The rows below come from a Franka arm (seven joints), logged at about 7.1 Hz.
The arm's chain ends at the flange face. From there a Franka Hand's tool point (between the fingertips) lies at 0.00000 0.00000 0.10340 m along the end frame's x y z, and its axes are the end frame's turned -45 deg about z.
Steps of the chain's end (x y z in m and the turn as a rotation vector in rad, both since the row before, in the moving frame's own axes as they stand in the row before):
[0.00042, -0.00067, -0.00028, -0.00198, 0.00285, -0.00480]
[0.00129, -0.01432, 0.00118, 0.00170, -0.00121, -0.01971]
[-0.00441, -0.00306, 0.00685, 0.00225, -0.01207, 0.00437]
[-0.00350, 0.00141, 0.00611, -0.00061, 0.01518, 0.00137]
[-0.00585, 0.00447, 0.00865, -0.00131, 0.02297, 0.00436]
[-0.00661, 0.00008, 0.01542, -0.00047, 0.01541, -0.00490]
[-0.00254, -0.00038, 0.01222, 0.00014, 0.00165, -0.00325]
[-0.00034, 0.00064, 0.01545, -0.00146, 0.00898, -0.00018]
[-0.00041, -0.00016, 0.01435, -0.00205, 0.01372, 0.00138]
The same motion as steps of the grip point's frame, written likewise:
[0.00084, 0.00018, -0.00028, -0.00342, 0.00062, -0.00480]
[0.01107, -0.00943, 0.00118, 0.00206, 0.00035, -0.01971]
[-0.00167, -0.00633, 0.00684, 0.01013, -0.00694, 0.00437]
[-0.00241, -0.00032, 0.00610, -0.01117, 0.01030, 0.00137]
[-0.00572, 0.00080, 0.00862, -0.01717, 0.01532, 0.00436]
[-0.00364, -0.00346, 0.01541, -0.01123, 0.01056, -0.00490]
[-0.00140, -0.00195, 0.01222, -0.00107, 0.00127, -0.00325]
[-0.00014, 0.00098, 0.01545, -0.00738, 0.00532, -0.00018]
[0.00068, 0.00075, 0.01434, -0.01115, 0.00825, 0.00138]

